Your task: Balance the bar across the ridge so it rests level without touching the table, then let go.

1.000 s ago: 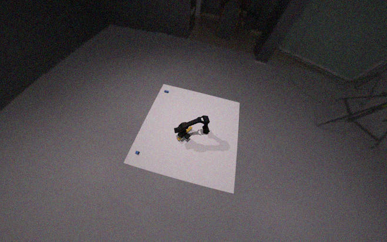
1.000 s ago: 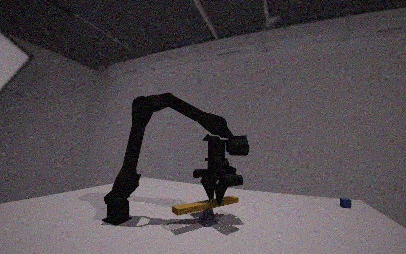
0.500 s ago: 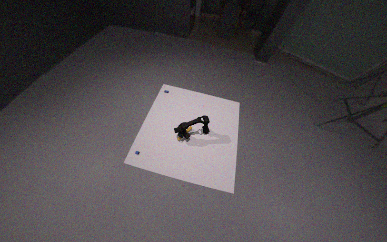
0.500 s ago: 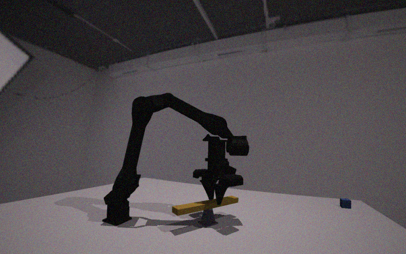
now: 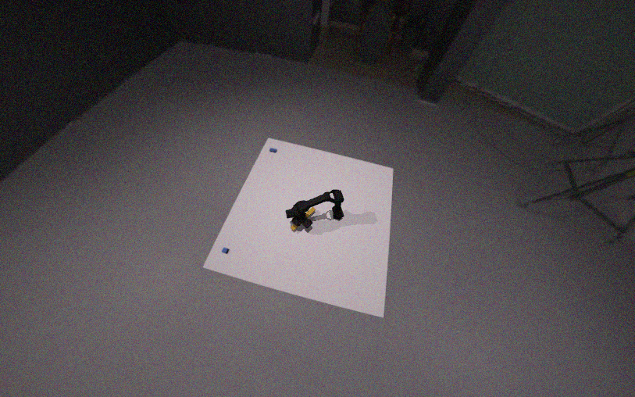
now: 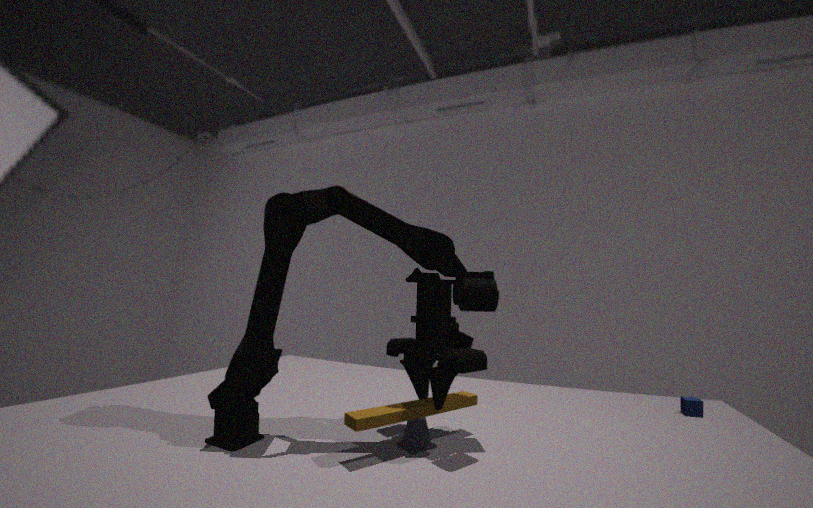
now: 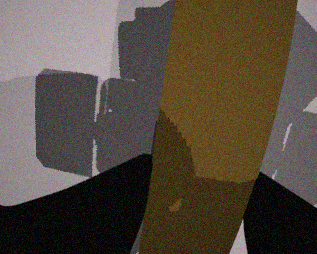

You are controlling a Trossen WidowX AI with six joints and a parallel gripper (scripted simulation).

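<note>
Right now my gripper tip is 10 mm past the yellow bar and 20 mm to the left of it.
</note>
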